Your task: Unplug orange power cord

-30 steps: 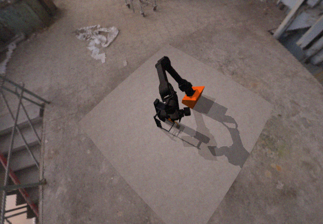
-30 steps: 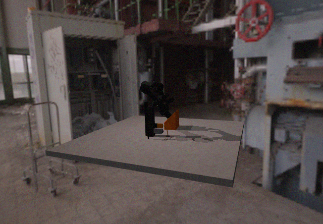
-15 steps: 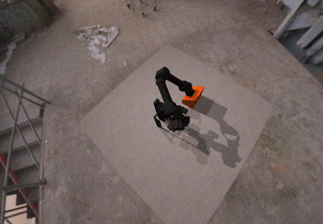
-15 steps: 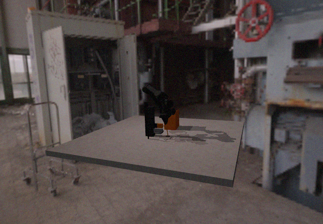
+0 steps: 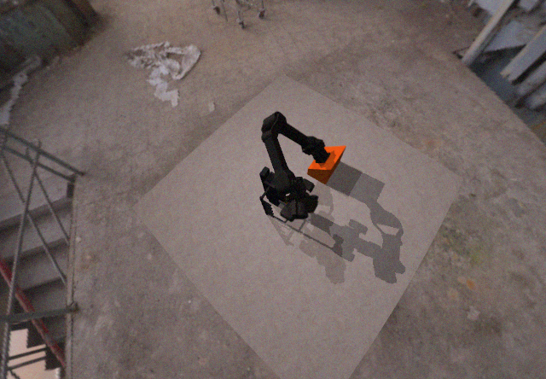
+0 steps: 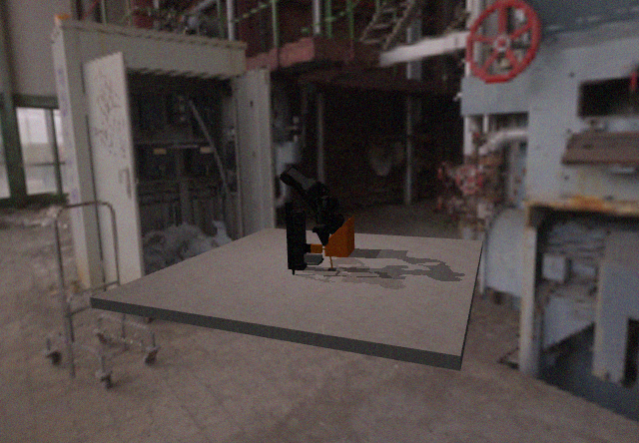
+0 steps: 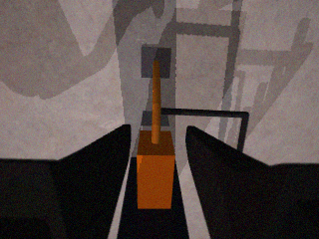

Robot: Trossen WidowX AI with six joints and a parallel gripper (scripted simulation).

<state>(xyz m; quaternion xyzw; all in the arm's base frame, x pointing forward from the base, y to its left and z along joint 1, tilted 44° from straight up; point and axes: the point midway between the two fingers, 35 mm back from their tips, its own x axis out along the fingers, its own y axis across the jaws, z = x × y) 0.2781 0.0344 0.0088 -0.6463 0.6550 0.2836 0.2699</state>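
Now: gripper tip 60 mm to the left of the orange plug and 10 mm above it.
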